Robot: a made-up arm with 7 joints. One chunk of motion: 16 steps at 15 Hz.
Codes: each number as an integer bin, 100 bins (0 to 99) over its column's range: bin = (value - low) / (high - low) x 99, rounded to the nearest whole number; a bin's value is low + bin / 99 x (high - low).
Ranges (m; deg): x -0.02..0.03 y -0.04..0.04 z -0.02..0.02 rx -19..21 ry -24..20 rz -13..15
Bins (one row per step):
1: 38 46 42 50 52 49
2: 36 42 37 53 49 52
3: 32 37 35 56 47 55
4: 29 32 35 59 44 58
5: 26 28 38 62 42 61
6: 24 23 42 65 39 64
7: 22 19 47 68 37 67
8: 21 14 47 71 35 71
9: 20 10 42 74 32 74
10: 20 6 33 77 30 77
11: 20 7 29 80 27 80
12: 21 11 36 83 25 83
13: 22 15 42 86 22 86
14: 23 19 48 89 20 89
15: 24 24 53 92 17 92
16: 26 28 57 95 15 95
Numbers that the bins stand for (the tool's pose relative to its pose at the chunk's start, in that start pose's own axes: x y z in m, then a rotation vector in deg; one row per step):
1: -0.0008 -0.0028 -0.0030 1.20 -0.89 0.86
2: -0.0018 -0.0061 -0.0051 2.41 -2.22 1.71
3: -0.0038 -0.0101 -0.0059 3.63 -3.11 2.56
4: -0.0054 -0.0141 -0.0059 4.84 -4.44 3.40
5: -0.0069 -0.0174 -0.0046 6.05 -5.33 4.25
6: -0.0079 -0.0214 -0.0030 7.26 -6.67 5.10
7: -0.0089 -0.0246 -0.0010 8.47 -7.56 5.95
8: -0.0094 -0.0287 -0.0010 9.69 -8.44 7.08
9: -0.0099 -0.0319 -0.0030 10.90 -9.78 7.93
10: -0.0099 -0.0352 -0.0067 12.11 -10.67 8.78
11: -0.0099 -0.0343 -0.0083 13.32 -12.00 9.63
12: -0.0094 -0.0311 -0.0055 14.54 -12.89 10.47
13: -0.0089 -0.0279 -0.0030 15.75 -14.22 11.32
14: -0.0084 -0.0246 -0.0006 16.96 -15.11 12.17
15: -0.0079 -0.0206 0.0014 18.17 -16.44 13.02
16: -0.0069 -0.0174 0.0030 19.38 -17.33 13.87

